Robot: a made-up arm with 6 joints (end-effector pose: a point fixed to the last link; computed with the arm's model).
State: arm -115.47 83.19 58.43 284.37 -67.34 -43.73
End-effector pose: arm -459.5 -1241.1 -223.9 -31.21 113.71 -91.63
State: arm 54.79 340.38 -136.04 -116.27 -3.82 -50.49
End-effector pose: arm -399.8 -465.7 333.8 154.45 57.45 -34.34
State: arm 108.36 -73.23 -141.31 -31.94 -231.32 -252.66
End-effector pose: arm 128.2 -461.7 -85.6 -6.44 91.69 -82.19
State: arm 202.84 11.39 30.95 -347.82 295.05 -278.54
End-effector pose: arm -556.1 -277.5 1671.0 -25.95 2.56 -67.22
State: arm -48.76 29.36 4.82 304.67 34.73 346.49
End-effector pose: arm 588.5 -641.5 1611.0 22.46 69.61 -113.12
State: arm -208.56 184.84 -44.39 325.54 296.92 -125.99
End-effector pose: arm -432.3 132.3 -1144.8 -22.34 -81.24 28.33
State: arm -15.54 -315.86 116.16 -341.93 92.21 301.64
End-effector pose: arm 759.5 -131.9 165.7 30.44 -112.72 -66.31
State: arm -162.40 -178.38 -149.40 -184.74 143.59 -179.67
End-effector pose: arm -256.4 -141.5 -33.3 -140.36 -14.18 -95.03
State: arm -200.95 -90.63 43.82 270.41 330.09 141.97
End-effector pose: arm 1290.8 -590.7 764.0 -27.75 69.50 -145.66
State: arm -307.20 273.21 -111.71 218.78 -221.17 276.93
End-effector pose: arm -386.2 -469.4 -318.6 30.60 15.08 112.34
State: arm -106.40 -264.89 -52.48 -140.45 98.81 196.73
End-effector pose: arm -354.3 -1232.0 720.3 -30.71 -63.57 -65.42
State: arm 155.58 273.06 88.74 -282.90 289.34 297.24
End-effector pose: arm 773.3 -336.7 1024.4 50.83 84.47 139.41
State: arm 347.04 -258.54 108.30 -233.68 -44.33 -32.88
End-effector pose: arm 422.4 -84.1 -572.7 -102.34 -92.54 84.86
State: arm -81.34 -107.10 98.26 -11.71 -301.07 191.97
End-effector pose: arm -90.2 865.6 742.2 33.14 -46.20 92.70
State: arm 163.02 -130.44 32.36 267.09 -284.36 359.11
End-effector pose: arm 1314.9 -384.1 -414.9 38.65 115.25 109.23
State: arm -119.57 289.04 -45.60 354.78 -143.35 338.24
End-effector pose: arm 726.2 1162.9 191.5 90.91 77.11 -91.94
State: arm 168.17 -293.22 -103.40 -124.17 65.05 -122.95
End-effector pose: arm -304.4 64.6 1153.0 -82.55 38.35 -44.64
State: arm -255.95 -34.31 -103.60 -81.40 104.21 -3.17
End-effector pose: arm 246.8 -920.3 440.8 81.29 51.06 123.73
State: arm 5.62 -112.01 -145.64 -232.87 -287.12 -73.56
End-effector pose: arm -76.3 102.3 -191.1 -14.96 67.63 98.11
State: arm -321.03 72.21 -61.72 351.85 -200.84 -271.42
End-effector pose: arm 710.0 638.8 1131.7 83.20 151.69 12.55
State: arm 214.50 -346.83 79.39 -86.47 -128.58 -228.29
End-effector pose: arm -645.3 -577.7 1047.6 42.12 75.20 19.75
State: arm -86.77 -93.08 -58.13 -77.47 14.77 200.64
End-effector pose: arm -33.7 1230.9 -484.6 -147.12 34.23 31.80
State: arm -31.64 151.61 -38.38 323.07 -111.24 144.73
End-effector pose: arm 948.3 -473.2 -726.0 1.03 42.10 122.96
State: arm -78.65 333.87 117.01 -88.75 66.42 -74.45
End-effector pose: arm 59.1 -359.9 996.3 16.04 -92.53 38.78
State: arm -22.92 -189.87 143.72 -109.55 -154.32 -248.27
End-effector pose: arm -254.7 198.4 -141.2 -120.74 60.72 -64.19
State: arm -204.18 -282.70 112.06 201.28 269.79 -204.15
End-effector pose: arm -624.9 192.6 -258.8 91.27 -20.24 91.44
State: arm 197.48 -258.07 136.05 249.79 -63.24 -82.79
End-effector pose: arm -148.2 -167.0 -307.5 7.66 93.01 -54.43
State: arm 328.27 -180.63 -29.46 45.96 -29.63 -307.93
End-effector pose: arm 371.2 -196.7 -1265.6 116.66 47.23 11.68
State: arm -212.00 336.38 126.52 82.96 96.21 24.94
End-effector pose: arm -356.4 74.5 859.2 81.56 -49.91 10.78
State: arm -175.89 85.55 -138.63 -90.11 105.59 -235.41
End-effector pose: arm -297.4 -5.0 725.1 -61.79 -84.90 -54.02
